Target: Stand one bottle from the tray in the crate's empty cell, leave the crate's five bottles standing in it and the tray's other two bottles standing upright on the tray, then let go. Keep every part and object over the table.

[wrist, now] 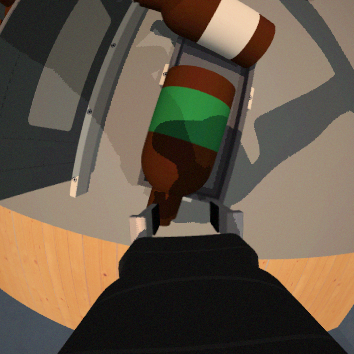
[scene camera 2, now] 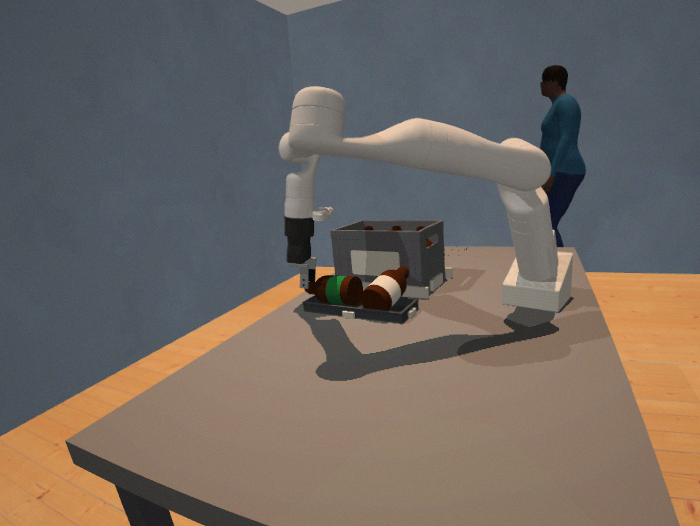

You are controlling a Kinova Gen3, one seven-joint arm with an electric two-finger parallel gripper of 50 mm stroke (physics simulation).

In view: my gripper [scene camera 2: 307, 284], a green-labelled bottle [scene camera 2: 345, 290] and a white-labelled bottle [scene camera 2: 389, 286].
My gripper shows as well in the wrist view [wrist: 184, 213].
